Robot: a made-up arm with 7 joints.
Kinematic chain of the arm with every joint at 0, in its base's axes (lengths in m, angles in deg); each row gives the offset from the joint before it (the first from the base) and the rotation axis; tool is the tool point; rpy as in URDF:
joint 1: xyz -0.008 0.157 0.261 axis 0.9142 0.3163 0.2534
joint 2: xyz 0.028 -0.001 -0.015 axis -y
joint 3: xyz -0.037 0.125 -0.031 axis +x
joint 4: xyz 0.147 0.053 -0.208 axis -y
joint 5: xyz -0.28 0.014 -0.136 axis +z
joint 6: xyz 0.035 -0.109 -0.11 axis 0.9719 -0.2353 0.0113
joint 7: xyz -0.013 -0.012 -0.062 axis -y
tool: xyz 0 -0.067 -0.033 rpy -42.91 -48.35 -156.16
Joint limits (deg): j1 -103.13..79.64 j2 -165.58..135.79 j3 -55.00..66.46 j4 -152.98..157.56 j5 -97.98..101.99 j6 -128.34..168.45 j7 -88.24..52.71
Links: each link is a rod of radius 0.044 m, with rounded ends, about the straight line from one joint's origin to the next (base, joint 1, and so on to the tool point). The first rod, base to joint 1, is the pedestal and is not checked.
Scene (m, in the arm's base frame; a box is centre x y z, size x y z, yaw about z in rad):
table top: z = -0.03
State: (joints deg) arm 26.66 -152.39 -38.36 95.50 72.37 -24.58 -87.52
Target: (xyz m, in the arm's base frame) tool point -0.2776 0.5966 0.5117
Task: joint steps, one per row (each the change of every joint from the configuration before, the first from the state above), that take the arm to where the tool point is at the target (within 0.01 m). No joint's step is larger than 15 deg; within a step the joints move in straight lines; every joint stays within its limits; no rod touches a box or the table.
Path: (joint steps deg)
1: -7.29 -2.64 12.17 -11.48 5.92 -2.14 -0.14
2: -7.30 -2.64 12.18 -11.48 5.93 -2.14 -0.15
3: -7.29 -2.63 12.17 -11.47 5.92 -2.14 -0.14
4: -7.30 -2.64 12.17 -11.48 5.93 -2.14 -0.15
5: -7.29 -2.64 12.18 -11.48 5.92 -2.14 -0.14

